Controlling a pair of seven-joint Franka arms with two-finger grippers.
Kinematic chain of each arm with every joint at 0, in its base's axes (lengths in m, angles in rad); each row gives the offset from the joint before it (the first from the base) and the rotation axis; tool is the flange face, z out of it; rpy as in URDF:
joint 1: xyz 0 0 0.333 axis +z
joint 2: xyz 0 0 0 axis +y
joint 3: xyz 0 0 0.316 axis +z
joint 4: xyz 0.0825 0 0 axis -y
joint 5: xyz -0.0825 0 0.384 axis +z
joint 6: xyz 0 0 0 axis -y
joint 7: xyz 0.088 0 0 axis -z
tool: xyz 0 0 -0.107 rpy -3.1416 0 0
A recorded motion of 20 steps. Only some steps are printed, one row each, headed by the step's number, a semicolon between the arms.
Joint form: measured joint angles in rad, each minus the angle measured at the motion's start. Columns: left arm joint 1, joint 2, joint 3, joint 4, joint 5, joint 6, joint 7; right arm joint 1, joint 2, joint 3, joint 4, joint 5, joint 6, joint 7.
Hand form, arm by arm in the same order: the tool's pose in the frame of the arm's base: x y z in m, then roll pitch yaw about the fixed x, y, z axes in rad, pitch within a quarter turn. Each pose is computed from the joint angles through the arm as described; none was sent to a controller.
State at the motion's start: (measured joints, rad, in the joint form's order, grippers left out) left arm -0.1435 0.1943 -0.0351 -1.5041 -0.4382 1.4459 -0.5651; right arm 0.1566 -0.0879 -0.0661 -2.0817 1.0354 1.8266 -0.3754
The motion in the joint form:
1: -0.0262 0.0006 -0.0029 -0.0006 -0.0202 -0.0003 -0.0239; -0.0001 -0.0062 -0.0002 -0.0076 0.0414 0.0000 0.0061
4: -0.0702 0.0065 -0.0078 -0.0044 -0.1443 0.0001 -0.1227; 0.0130 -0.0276 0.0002 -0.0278 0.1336 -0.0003 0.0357
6: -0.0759 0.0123 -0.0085 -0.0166 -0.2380 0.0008 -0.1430; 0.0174 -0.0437 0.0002 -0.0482 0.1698 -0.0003 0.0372
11: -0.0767 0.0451 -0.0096 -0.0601 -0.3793 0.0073 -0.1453; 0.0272 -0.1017 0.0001 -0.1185 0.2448 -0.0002 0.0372
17: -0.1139 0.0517 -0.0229 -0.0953 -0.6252 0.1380 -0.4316; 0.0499 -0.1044 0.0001 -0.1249 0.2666 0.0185 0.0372
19: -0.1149 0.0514 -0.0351 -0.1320 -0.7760 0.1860 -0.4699; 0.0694 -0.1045 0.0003 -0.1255 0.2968 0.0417 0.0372
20: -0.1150 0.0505 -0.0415 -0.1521 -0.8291 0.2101 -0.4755; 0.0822 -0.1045 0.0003 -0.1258 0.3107 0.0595 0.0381
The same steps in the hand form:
1: 0.5704 -0.1711 0.5463 2.8723 0.4615 0.3183; 0.5143 0.1175 0.4914 -2.1142 -0.0196 0.0538
4: 0.5601 -0.2111 0.5485 2.8104 0.5648 0.3381; 0.5084 0.1271 0.4993 -2.0287 0.0110 0.0151
6: 0.5578 -0.2235 0.5460 2.7415 0.6383 0.3224; 0.5029 0.1298 0.5005 -1.9953 0.0201 0.0046
11: 0.5597 -0.2371 0.5183 2.6393 0.7749 0.2869; 0.4832 0.1341 0.5020 -1.9255 0.0412 -0.0145
17: 0.5630 -0.2771 0.5225 2.6626 1.0274 0.5776; 0.4811 0.1436 0.5017 -1.9132 0.0418 -0.0168
19: 0.5640 -0.2880 0.5198 2.5745 1.1631 0.5865; 0.4813 0.1515 0.5033 -1.8950 0.0401 -0.0297
20: 0.5642 -0.2915 0.5159 2.5388 1.2089 0.5870; 0.4814 0.1562 0.5039 -1.8893 0.0385 -0.0386

